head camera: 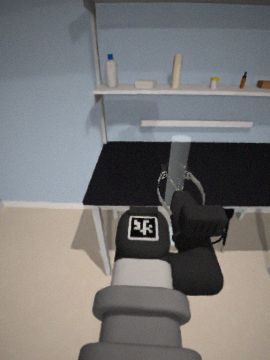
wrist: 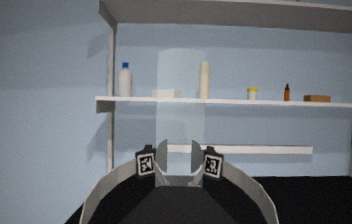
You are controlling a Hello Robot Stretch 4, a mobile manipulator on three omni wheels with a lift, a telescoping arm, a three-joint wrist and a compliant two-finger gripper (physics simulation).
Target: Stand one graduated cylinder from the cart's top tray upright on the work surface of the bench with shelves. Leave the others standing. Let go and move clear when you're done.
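Frame: origin at the robot's base, x left, y back, z up, level; millimetres.
Where they show: hand at its tool point: [head camera: 173,166] [wrist: 179,154].
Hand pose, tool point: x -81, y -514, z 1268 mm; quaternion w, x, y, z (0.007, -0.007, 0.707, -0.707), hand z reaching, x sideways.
Each offset is from my tool point to the top centre of the thing. "*": to the spot under its first point. Level surfaces: height alone.
A clear graduated cylinder @(dx -1, dy +44, dz +101 mm) [head camera: 180,155] [wrist: 181,120] stands about upright between the fingertips of my gripper [head camera: 175,175] [wrist: 179,156], which is shut on it. In the head view its upper part shows against the black work surface @(dz -382 mm) [head camera: 125,170] [wrist: 310,195] of the bench with shelves. Its lower part is largely hidden behind the gripper and wrist. A pale sliver shows beside the wrist, below the line of the bench's front edge. I cannot tell how far the base is from the surface. The cart and the other cylinders do not show in these views.
A shelf [head camera: 130,91] [wrist: 225,102] above the bench holds a blue-capped bottle @(dx +301, dy -857, dz +253 mm) [head camera: 111,72] [wrist: 125,81], a cream cylinder @(dx -105, dy -826, dz +253 mm) [head camera: 177,71] [wrist: 204,81], a pale box @(dx +79, dy -831, dz +115 mm) [head camera: 145,84] and small containers. A white rail @(* dx -340, dy -989, dz -205 mm) [head camera: 197,123] [wrist: 250,149] runs below it. A bench leg @(* dx +350, dy -272, dz -767 mm) [head camera: 101,240] stands at the left.
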